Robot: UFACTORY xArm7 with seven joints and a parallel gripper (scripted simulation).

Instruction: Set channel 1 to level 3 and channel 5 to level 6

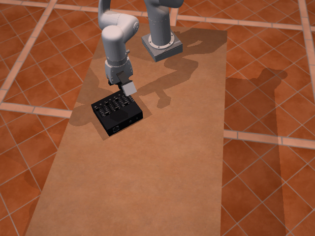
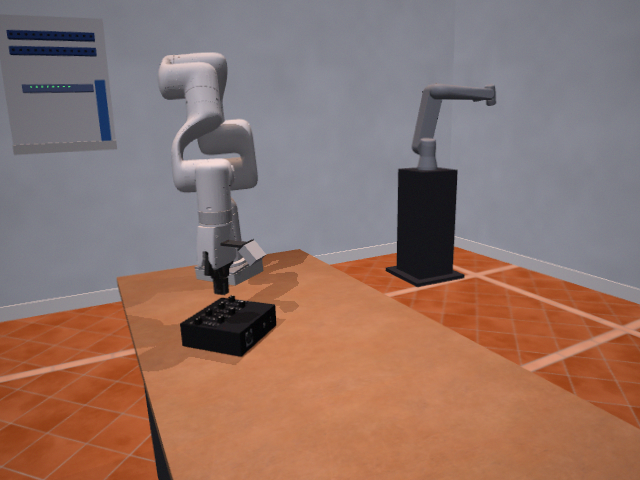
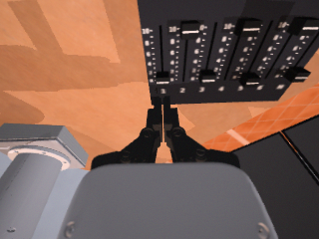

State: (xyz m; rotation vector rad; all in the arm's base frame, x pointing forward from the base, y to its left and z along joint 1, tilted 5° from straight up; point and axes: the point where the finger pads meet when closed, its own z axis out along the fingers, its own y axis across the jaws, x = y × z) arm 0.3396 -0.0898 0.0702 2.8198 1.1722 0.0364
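Right now my hand is 30 mm above the channel 1 fader cap, 20 mm to the right of it and 20 mm short of it. From my hand the other things lie so: channel 2 fader cap 60 mm ahead, 30 mm to the left, 30 mm below.
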